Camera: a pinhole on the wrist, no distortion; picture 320 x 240 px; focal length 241.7 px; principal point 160.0 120.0 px. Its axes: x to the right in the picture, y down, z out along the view. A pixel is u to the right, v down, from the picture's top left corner.
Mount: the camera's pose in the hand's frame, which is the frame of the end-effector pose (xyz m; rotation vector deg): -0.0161 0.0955 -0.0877 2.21 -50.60 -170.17
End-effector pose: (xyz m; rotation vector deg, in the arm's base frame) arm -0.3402 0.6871 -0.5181 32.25 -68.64 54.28
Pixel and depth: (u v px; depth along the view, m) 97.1 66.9 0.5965
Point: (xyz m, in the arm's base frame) -0.9682 0.7269 -0.3659
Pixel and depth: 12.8 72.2 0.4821
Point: -0.8465 0.7871 -0.2432
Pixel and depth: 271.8 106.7 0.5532
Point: -0.8952 0.5234 -0.7323
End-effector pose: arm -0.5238 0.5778 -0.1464 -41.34 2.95 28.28
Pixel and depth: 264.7 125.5 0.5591
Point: -0.9866 0.9530 -0.0321
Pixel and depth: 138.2 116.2 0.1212
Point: -0.6076 0.6872 -0.2363
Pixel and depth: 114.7 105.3 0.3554
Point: -0.6553 0.9207 -0.1970
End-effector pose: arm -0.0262 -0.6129 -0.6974 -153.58 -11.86 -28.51
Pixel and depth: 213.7 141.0 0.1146
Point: -0.0321 -0.7452 -0.7795
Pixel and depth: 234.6 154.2 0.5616
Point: -0.0150 -0.7482 -1.2551
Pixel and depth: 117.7 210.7 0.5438
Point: 0.2336 -0.6140 -1.1650
